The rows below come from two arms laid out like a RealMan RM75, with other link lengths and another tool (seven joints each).
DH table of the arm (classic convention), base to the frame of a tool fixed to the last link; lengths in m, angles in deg. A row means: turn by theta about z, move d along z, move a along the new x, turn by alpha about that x. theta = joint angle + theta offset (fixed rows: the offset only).
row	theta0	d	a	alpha
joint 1	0	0.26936	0	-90
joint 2	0	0	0	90
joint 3	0	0.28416	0	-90
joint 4	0	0	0	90
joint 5	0	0.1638	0	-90
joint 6	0	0	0	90
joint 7	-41.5	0.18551	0.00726	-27.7
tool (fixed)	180	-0.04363	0	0
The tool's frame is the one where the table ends.
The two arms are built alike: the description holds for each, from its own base.
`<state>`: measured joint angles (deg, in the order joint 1, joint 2, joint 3, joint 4, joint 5, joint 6, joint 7); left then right.
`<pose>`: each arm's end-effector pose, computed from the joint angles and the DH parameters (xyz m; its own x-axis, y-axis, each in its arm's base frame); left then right.
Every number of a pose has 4 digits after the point.
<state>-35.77 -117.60 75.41 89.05 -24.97 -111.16 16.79 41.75 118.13 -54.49 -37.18 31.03 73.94 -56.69</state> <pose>-0.2312 0.3058 0.0666 0.0783 -0.9827 -0.1677 -0.9877 -0.0993 0.1207 0.2932 0.3586 -0.0088 -0.9460 0.1557 -0.2842 0.2405 0.9252 -0.2936</pose>
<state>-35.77 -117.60 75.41 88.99 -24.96 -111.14 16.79 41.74 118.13 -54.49 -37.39 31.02 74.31 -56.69</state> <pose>-0.2313 0.3058 0.0666 0.0790 -0.9827 -0.1675 -0.9876 -0.1000 0.1209 0.2927 0.3583 -0.0086 -0.9465 0.1539 -0.2837 0.2394 0.9243 -0.2971</pose>
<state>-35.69 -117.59 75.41 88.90 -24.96 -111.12 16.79 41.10 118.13 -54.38 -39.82 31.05 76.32 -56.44</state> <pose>-0.2320 0.3054 0.0665 0.0815 -0.9826 -0.1671 -0.9873 -0.1025 0.1210 0.2909 0.3575 -0.0039 -0.9485 0.1487 -0.2796 0.2333 0.9252 -0.2992</pose>
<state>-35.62 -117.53 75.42 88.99 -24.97 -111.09 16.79 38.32 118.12 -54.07 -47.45 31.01 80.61 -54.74</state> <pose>-0.2323 0.3054 0.0670 0.0809 -0.9823 -0.1687 -0.9873 -0.1021 0.1214 0.2919 0.3540 0.0131 -0.9479 0.1602 -0.2752 0.2360 0.9337 -0.2694</pose>
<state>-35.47 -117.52 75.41 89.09 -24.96 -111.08 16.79 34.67 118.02 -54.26 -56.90 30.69 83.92 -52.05</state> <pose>-0.2329 0.3050 0.0672 0.0820 -0.9820 -0.1700 -0.9872 -0.1034 0.1213 0.2954 0.3498 0.0364 -0.9401 0.1823 -0.2881 0.2455 0.9483 -0.2009</pose>
